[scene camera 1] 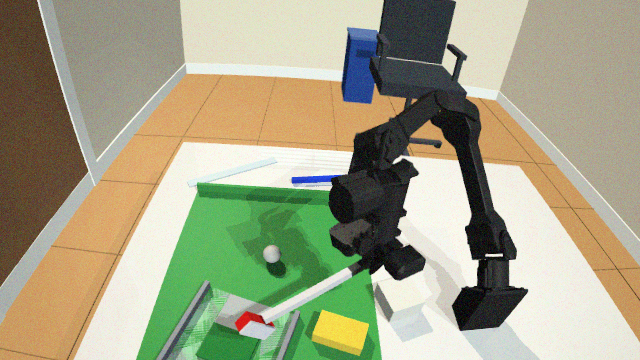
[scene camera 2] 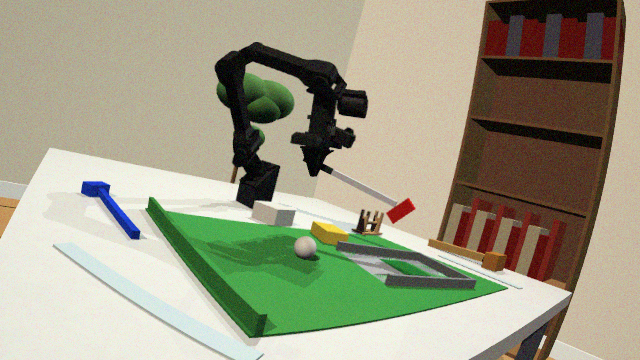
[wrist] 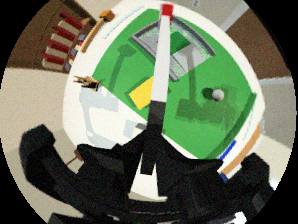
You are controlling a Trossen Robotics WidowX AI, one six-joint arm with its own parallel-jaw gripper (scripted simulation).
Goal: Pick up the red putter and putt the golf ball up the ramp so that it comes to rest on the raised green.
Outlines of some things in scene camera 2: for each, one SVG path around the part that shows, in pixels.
The gripper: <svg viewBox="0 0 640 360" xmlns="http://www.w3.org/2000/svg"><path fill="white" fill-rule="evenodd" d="M311 111L311 115L307 115L307 119L310 119L309 130L305 131L305 133L295 132L292 134L290 143L305 145L300 146L300 148L302 149L310 176L316 177L320 171L317 168L318 163L323 163L326 156L334 152L334 150L329 148L342 149L342 146L351 148L357 136L354 135L354 130L351 128L343 130L336 127L337 119L334 119L335 114Z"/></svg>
A blue putter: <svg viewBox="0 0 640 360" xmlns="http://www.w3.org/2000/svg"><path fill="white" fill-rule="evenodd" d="M83 182L81 193L88 197L99 197L131 239L139 240L141 231L109 195L111 185L103 182Z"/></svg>
